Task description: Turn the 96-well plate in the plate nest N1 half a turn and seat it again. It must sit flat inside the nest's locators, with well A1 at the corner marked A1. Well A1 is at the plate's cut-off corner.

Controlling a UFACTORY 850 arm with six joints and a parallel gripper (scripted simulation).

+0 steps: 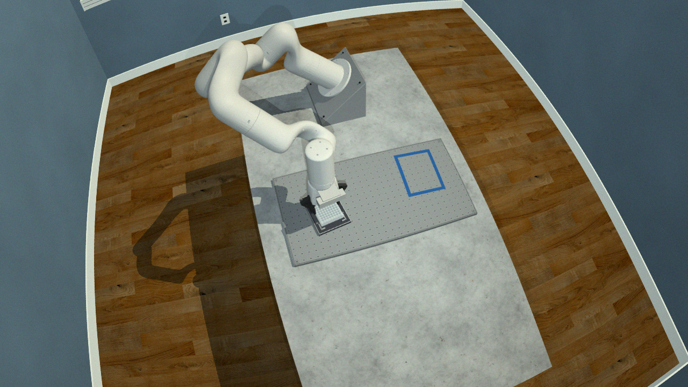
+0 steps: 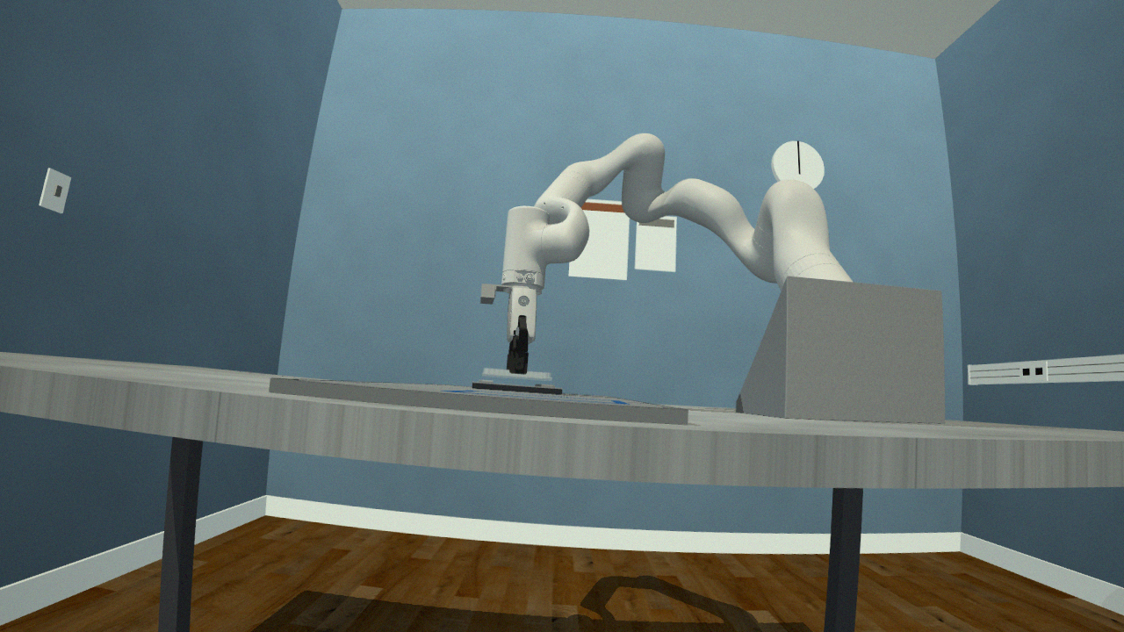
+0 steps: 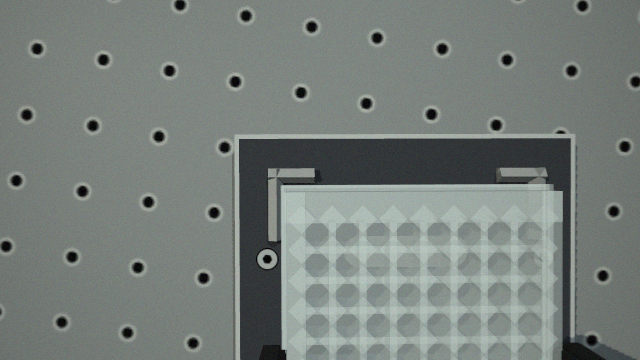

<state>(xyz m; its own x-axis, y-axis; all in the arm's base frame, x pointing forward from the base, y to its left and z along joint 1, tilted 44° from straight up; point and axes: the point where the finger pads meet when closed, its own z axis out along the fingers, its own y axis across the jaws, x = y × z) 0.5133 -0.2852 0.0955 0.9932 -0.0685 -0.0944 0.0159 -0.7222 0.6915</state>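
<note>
Now: the 96-well plate 10 mm below my hand. From my hand the other things lie so: dark plate nest: 40 mm below.
</note>
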